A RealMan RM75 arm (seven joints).
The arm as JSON. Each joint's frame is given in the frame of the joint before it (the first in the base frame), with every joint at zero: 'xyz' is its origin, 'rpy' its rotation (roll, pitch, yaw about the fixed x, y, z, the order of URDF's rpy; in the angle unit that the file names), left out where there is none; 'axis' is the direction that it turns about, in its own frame. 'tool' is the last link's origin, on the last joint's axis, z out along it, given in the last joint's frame.
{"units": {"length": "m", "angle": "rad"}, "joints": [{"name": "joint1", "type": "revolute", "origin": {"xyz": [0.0, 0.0, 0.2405]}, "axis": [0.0, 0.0, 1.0]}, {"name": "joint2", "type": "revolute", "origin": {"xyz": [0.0, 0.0, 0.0]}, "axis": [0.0, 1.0, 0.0]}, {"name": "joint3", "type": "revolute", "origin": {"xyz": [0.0, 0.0, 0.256]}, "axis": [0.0, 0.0, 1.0]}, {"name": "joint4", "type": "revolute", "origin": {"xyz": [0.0, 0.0, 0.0]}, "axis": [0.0, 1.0, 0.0]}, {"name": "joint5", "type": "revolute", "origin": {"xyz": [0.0, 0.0, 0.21]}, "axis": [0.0, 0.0, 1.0]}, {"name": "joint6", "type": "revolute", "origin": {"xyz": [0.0, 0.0, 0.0]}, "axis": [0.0, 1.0, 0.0]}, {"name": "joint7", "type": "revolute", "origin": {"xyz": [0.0, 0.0, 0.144]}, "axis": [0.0, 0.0, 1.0]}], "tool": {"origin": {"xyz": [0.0, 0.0, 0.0]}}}
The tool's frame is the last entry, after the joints.
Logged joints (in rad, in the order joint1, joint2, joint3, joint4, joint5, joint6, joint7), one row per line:
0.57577, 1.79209, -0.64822, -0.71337, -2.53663, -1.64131, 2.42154
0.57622, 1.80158, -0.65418, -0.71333, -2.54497, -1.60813, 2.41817
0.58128, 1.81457, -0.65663, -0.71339, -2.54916, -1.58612, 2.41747
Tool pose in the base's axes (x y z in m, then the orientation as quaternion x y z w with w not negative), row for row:
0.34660, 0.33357, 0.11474, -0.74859, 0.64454, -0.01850, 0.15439
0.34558, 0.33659, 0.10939, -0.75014, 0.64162, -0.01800, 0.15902
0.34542, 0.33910, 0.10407, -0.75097, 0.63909, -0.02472, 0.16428
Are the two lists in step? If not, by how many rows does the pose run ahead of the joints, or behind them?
The pose runs 1 row ahead of the joints: the pose in row i belongs to the joints in row i + 1.
